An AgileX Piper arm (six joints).
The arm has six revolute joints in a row. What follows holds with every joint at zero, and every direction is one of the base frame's. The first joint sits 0.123 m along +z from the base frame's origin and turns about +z. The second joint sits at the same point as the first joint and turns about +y. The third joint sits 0.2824 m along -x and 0.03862 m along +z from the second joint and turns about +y. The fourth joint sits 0.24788 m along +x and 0.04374 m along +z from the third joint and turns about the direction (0.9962, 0, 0.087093). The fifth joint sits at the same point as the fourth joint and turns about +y. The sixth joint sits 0.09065 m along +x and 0.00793 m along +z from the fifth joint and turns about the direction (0.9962, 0, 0.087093). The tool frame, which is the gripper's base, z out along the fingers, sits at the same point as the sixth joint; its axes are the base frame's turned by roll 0, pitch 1.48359 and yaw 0 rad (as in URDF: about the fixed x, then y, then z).
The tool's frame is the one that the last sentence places.
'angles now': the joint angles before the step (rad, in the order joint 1, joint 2, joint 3, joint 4, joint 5, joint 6). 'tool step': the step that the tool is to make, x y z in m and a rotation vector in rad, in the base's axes. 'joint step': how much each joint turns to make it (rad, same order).
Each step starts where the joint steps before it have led.
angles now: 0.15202, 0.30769, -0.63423, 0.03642, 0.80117, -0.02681
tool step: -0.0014, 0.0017, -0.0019, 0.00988, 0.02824, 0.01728
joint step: 0.00142, 0.00005, -0.00119, 0.02631, 0.02796, -0.01028
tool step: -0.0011, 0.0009, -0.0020, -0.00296, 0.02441, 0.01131
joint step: -0.00248, 0.00016, -0.00011, 0.01569, 0.02534, -0.01414
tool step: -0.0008, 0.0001, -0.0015, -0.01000, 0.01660, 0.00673
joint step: 0.00113, -0.00012, -0.00005, 0.00118, 0.01867, -0.00874
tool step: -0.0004, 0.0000, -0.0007, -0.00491, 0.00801, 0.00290
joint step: 0.00077, -0.00006, -0.00012, -0.00022, 0.00909, -0.00352
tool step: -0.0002, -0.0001, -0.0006, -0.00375, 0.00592, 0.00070
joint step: 0.00027, 0.00007, 0.00030, -0.00154, 0.00615, -0.00135
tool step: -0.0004, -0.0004, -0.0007, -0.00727, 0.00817, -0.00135
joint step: -0.00060, -0.00015, -0.00036, -0.00495, 0.00979, -0.00125
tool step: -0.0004, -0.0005, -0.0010, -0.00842, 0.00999, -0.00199
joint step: -0.00043, -0.00017, 0.00029, -0.00643, 0.01110, -0.00069
